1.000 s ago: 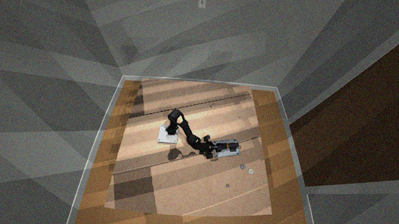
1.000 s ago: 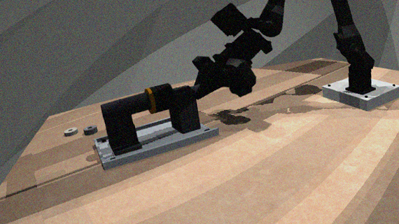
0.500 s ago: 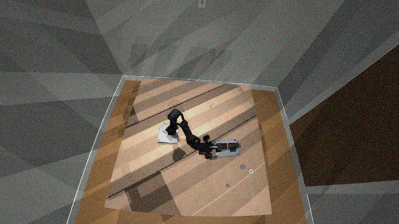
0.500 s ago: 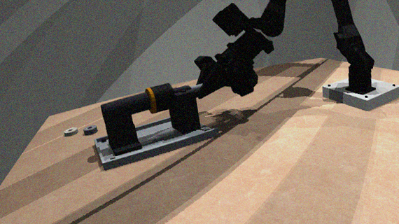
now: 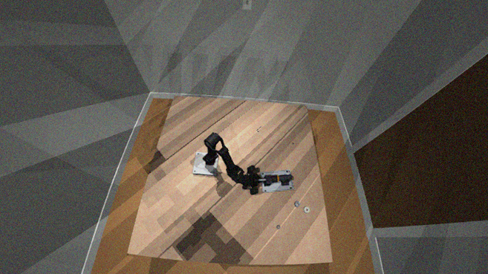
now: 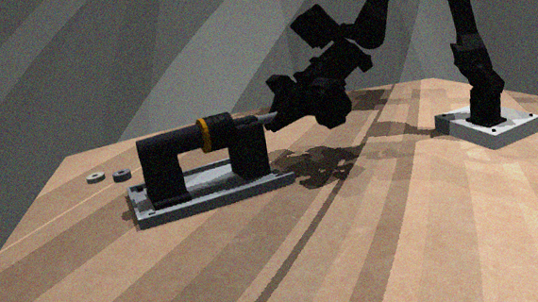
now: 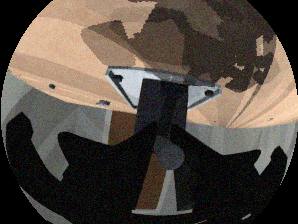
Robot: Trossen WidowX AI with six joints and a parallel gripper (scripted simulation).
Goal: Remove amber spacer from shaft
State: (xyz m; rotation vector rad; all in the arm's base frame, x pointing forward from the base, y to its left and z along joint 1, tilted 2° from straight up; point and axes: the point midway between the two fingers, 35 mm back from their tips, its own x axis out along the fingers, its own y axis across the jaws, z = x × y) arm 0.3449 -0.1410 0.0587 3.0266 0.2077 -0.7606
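My gripper tip is 8 cm short of the dark spacer, 1 cm to the right of it and 2 cm below it. From my gripper tip the other things lie so: amber spacer (10 cm ahead, 1 cm to the left, 2 cm above); white ring (32 cm ahead, 19 cm to the right, 6 cm below).
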